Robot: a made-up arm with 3 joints.
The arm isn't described. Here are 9 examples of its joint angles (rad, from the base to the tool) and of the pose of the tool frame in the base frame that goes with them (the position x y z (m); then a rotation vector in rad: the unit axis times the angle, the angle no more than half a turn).
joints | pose
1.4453 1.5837 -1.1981 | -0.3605 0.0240 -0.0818 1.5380 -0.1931 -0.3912
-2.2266 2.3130 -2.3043 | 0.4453 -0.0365 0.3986 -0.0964 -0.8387 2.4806
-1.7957 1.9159 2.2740 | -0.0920 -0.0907 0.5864 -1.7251 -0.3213 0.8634
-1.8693 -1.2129 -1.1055 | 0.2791 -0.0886 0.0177 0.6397 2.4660 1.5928
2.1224 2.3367 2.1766 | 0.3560 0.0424 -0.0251 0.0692 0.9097 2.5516
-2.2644 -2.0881 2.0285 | -0.1682 0.2287 0.3080 1.7542 0.1431 -1.1385
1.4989 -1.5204 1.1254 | 0.1732 -0.1045 0.2790 -0.3605 -1.9740 1.9077
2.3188 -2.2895 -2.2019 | -0.1088 0.3371 -0.0555 -1.7670 -0.0607 -1.4570
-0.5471 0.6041 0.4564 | -0.3517 -0.0381 0.3797 -0.2906 0.0879 -0.5298
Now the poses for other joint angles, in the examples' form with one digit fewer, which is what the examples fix.
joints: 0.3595 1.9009 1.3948
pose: -0.201 0.124 -0.099 -1.032 -1.146 -1.813
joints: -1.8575 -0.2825 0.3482
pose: 0.080 -0.249 0.434 0.278 1.498 0.140
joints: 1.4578 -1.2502 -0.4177
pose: -0.202 -0.222 0.253 -1.049 -0.896 0.770
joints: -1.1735 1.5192 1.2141
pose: -0.289 0.092 0.415 -1.413 -0.032 -0.559
